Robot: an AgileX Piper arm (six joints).
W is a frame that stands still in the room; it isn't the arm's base.
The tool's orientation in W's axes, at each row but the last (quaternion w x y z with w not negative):
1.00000 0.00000 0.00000 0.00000
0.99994 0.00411 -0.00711 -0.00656
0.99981 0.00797 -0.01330 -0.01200
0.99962 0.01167 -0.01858 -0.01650
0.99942 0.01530 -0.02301 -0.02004
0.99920 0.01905 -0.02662 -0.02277
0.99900 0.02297 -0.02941 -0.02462
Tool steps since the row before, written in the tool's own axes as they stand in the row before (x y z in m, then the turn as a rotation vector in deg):
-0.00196 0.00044 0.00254 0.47 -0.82 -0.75
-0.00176 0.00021 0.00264 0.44 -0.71 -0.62
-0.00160 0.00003 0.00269 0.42 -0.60 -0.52
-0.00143 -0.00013 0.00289 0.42 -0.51 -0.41
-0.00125 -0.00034 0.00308 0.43 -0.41 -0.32
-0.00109 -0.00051 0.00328 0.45 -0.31 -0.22
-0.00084 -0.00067 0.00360 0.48 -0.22 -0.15
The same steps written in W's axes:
-0.00196 0.00044 0.00254 0.47 -0.82 -0.75
-0.00179 0.00021 0.00262 0.44 -0.71 -0.62
-0.00167 0.00003 0.00265 0.42 -0.60 -0.52
-0.00154 -0.00015 0.00283 0.42 -0.51 -0.41
-0.00140 -0.00038 0.00301 0.43 -0.42 -0.31
-0.00129 -0.00058 0.00320 0.45 -0.32 -0.21
-0.00109 -0.00079 0.00351 0.48 -0.24 -0.13

